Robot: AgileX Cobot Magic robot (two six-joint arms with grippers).
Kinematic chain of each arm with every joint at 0, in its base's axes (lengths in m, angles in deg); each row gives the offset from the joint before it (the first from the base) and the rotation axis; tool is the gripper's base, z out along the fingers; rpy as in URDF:
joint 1: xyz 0 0 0.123 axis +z
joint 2: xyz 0 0 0 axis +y
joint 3: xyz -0.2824 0 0.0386 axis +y
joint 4: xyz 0.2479 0 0.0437 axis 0.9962 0 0.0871
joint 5: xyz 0 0 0 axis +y
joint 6: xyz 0.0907 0 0.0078 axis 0.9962 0 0.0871
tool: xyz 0 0 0 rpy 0 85 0
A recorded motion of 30 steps. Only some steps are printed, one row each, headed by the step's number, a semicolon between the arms.
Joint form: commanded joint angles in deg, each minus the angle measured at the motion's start. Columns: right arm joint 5, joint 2, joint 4, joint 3, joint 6, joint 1; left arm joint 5, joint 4, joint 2, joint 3, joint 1, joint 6.
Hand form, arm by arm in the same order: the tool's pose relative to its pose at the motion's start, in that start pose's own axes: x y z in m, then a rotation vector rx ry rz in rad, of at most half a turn. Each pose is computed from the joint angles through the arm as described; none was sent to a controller.
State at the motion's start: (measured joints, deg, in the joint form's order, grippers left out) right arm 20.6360 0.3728 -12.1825 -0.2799 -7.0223 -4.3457; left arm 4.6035 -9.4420 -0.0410 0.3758 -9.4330 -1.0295
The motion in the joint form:
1: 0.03 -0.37 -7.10 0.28 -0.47 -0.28; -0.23 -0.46 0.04 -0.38 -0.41 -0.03
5: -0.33 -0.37 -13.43 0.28 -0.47 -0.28; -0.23 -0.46 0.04 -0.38 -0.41 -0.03
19: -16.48 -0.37 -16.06 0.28 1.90 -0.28; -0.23 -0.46 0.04 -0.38 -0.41 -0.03
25: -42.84 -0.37 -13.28 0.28 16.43 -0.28; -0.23 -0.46 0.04 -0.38 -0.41 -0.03
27: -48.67 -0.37 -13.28 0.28 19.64 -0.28; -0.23 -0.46 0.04 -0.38 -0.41 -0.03
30: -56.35 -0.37 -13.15 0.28 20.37 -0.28; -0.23 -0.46 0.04 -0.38 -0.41 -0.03
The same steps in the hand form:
1: 0.0017 -0.0038 -0.0001 0.0482 0.0065 -0.1228; -0.0025 -0.0009 -0.0002 0.0088 -0.0085 -0.0085
5: 0.0009 -0.0073 -0.0003 0.0869 0.0054 -0.2264; -0.0025 -0.0009 -0.0002 0.0088 -0.0085 -0.0085
19: -0.0243 -0.0049 -0.0038 0.0952 -0.2768 -0.2411; -0.0025 -0.0009 -0.0002 0.0088 -0.0085 -0.0085
25: -0.0602 0.0006 -0.0238 -0.0135 -0.7423 0.0357; -0.0025 -0.0009 -0.0002 0.0088 -0.0085 -0.0085
27: -0.0667 0.0017 -0.0303 -0.0513 -0.8420 0.0830; -0.0025 -0.0009 -0.0002 0.0088 -0.0085 -0.0085
30: -0.0741 0.0031 -0.0399 -0.0799 -0.9738 0.0887; -0.0025 -0.0009 -0.0002 0.0088 -0.0085 -0.0085

